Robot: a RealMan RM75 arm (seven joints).
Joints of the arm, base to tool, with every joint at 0 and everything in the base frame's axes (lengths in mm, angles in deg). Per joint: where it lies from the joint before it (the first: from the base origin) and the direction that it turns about. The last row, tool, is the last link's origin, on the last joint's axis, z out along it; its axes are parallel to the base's.
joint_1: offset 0 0 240.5 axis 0 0 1
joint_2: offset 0 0 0 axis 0 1 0
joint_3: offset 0 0 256 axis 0 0 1
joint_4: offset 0 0 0 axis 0 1 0
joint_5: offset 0 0 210 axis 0 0 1
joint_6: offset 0 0 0 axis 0 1 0
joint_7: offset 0 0 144 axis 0 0 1
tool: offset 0 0 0
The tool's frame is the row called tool.
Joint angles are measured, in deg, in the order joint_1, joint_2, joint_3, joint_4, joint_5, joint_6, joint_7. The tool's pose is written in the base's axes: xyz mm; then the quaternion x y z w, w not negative. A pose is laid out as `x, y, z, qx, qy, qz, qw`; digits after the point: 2 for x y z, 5 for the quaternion.
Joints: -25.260, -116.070, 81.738, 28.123, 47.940, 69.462, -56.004
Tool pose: -240.57, 350.97, -17.13, -0.85566, -0.18302, -0.39224, 0.28372
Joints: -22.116, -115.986, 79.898, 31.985, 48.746, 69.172, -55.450
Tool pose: -247.45, 346.74, -4.00, -0.84833, -0.17248, -0.39348, 0.30946
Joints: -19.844, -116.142, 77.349, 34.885, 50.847, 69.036, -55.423
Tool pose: -253.68, 343.23, 6.35, -0.84419, -0.16487, -0.38952, 0.32929
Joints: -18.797, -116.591, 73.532, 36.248, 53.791, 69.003, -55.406
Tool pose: -260.25, 342.63, 14.92, -0.83984, -0.16164, -0.38295, 0.34913
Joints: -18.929, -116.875, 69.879, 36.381, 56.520, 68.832, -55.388
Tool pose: -265.57, 345.27, 21.46, -0.83674, -0.16100, -0.37511, 0.36500
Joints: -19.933, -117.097, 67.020, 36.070, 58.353, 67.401, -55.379
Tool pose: -268.50, 352.58, 26.04, -0.83273, -0.16451, -0.36588, 0.38162
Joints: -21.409, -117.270, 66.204, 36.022, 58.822, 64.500, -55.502
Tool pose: -266.66, 363.44, 26.99, -0.83004, -0.16941, -0.35561, 0.39482
